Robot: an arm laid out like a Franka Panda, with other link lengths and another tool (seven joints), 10 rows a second.
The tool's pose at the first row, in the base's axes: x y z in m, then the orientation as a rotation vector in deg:
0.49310, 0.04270, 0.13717, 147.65, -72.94, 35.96
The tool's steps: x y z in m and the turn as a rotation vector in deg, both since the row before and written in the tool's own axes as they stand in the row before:
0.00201, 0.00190, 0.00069, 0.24, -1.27, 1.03
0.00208, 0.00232, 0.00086, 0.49, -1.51, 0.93
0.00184, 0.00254, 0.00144, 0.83, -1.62, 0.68
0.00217, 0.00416, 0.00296, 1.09, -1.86, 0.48
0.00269, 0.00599, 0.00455, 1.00, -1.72, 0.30
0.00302, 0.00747, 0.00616, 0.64, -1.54, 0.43
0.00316, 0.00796, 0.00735, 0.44, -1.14, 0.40
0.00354, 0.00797, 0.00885, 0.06, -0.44, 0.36
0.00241, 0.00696, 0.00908, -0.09, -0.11, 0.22
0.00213, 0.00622, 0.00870, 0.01, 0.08, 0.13
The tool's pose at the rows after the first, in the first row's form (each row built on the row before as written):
0.49287, 0.03987, 0.13745, 148.15, -74.74, 34.80
0.49235, 0.03668, 0.13753, 149.03, -76.49, 33.51
0.49165, 0.03336, 0.13689, 150.36, -77.95, 32.30
0.49020, 0.02844, 0.13478, 152.14, -79.22, 30.95
0.48797, 0.02174, 0.13105, 153.85, -80.19, 29.64
0.48515, 0.01370, 0.12555, 155.08, -81.26, 28.24
0.48228, 0.00521, 0.11869, 155.91, -82.16, 27.17
0.47993, -0.00368, 0.11033, 156.02, -82.79, 26.67
0.47781, -0.01104, 0.10150, 155.89, -83.11, 26.46
0.47600, -0.01767, 0.09303, 155.77, -83.28, 26.58

